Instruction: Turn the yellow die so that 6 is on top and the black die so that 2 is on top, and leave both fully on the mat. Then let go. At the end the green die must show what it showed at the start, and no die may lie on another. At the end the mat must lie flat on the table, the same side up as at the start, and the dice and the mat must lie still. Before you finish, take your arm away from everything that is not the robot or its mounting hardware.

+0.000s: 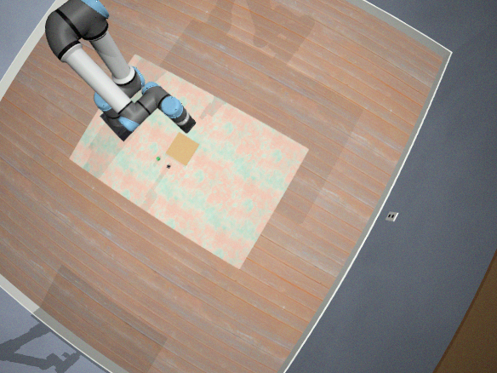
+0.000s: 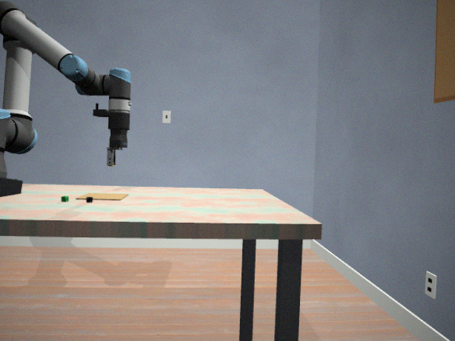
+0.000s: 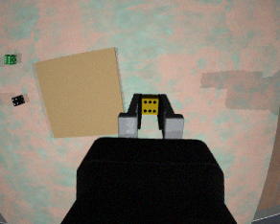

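The tan mat lies 1 cm ahead of my hand, 11 cm to the right of it and 12 cm below it. The rest, counted from my hand: yellow die 1 cm below; black die 24 cm to the right, 11 cm below; green die 7 cm behind, 24 cm to the right, 11 cm below.
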